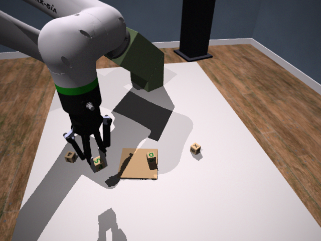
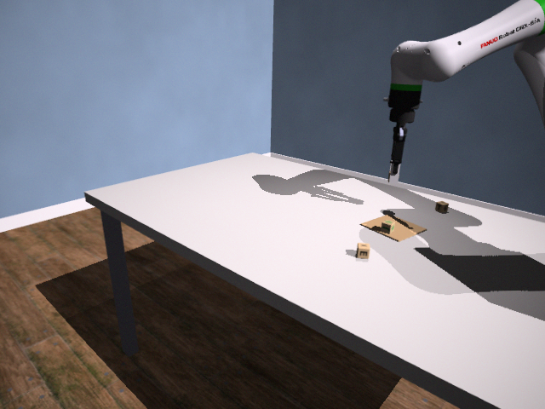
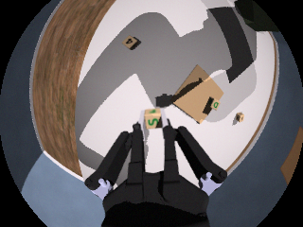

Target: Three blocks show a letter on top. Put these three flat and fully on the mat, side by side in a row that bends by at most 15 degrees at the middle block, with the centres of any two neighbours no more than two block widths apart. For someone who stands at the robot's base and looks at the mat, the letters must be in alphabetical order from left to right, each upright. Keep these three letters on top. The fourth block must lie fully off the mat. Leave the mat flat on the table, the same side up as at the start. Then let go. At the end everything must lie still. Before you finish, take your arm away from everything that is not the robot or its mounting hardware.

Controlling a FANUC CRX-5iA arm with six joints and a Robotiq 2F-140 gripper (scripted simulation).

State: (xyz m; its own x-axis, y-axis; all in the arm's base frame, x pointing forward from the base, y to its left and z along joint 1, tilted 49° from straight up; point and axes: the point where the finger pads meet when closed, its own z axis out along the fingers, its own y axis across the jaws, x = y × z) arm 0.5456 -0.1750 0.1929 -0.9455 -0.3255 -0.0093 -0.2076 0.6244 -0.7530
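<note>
The mat lies 40 mm behind my hand, 150 mm to the left of it and 130 mm below it.
</note>
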